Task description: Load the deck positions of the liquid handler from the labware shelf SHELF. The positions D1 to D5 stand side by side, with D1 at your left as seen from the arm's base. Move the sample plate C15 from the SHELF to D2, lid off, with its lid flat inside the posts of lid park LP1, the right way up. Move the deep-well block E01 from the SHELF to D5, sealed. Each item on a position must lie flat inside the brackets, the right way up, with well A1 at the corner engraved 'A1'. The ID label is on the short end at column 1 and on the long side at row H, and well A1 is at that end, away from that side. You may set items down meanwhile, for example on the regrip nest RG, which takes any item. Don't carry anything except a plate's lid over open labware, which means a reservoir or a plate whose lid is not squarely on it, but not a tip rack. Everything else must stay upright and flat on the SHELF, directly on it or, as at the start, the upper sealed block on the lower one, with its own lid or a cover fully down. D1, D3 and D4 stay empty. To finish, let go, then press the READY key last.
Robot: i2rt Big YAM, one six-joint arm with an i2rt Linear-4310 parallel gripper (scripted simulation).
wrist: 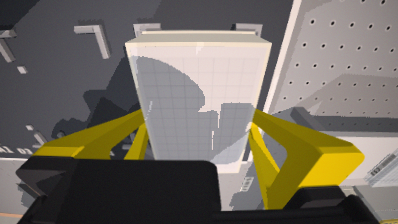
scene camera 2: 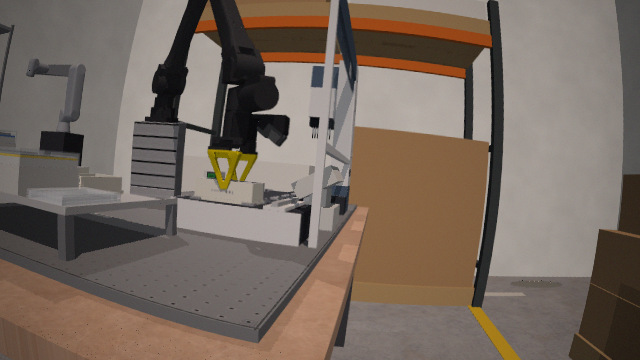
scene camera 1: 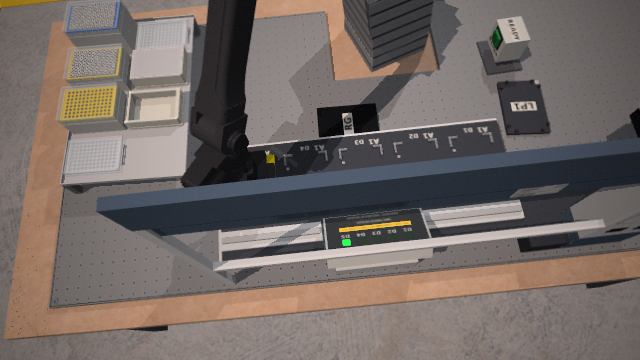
Scene:
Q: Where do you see a shelf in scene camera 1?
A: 150,152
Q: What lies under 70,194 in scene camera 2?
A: A clear plate lid.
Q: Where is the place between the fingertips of the gripper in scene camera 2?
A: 230,188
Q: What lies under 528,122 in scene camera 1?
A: A lid park LP1.

